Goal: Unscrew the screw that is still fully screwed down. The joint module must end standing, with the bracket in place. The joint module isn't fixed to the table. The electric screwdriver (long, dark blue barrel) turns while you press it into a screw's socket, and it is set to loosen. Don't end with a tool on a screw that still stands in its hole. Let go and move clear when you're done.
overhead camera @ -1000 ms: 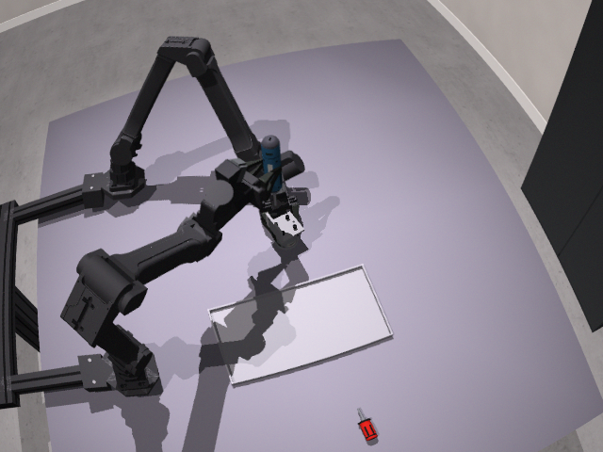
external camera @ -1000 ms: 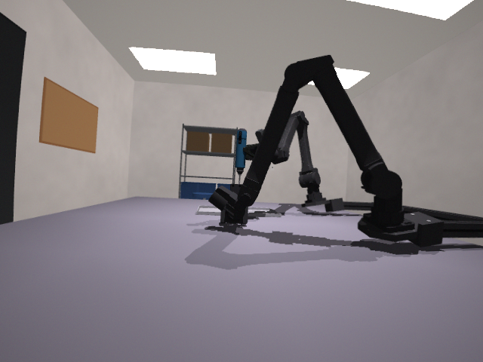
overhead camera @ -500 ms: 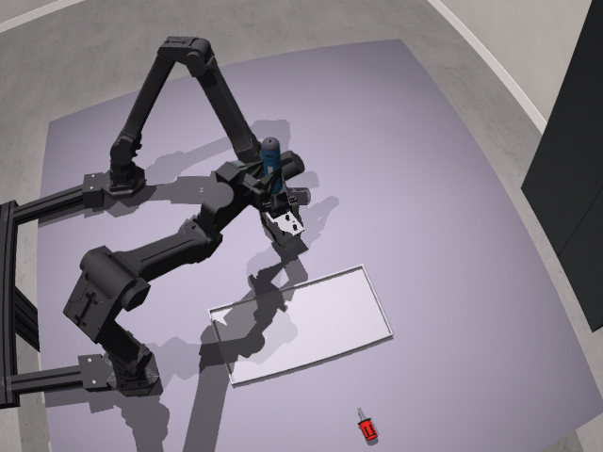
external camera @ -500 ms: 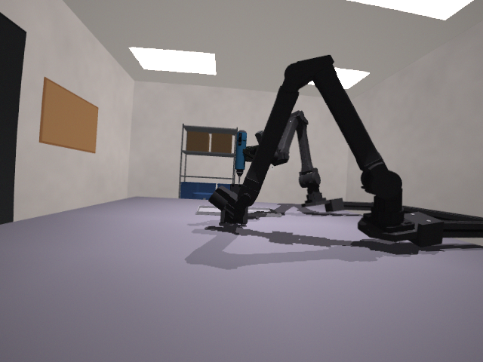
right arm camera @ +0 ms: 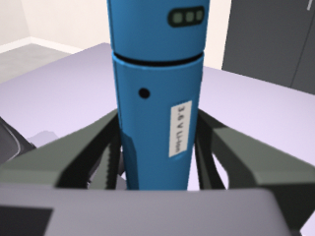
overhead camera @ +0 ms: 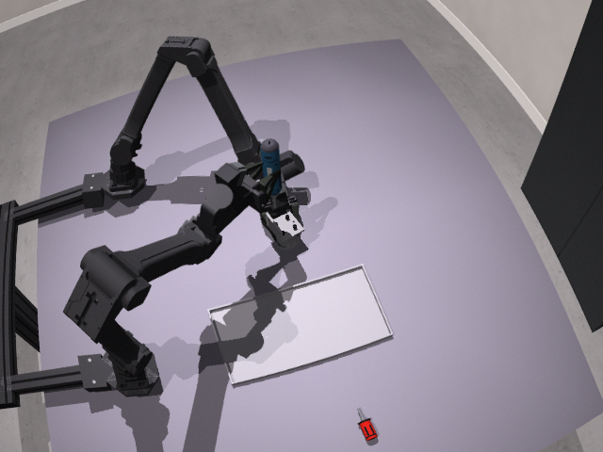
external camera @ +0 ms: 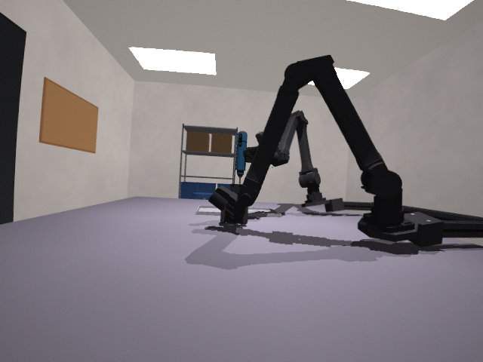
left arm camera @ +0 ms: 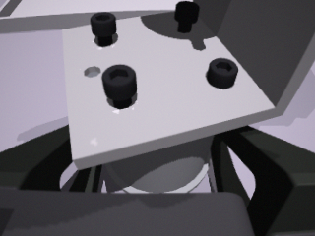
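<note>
Now: the joint module body 10 mm above my left hand. Round my left hand: white tray 20 mm behind, 260 mm to the right, 20 mm below; then white bracket 50 mm above; then red hand screwdriver 80 mm ahead, 570 mm to the right, 10 mm below.
</note>
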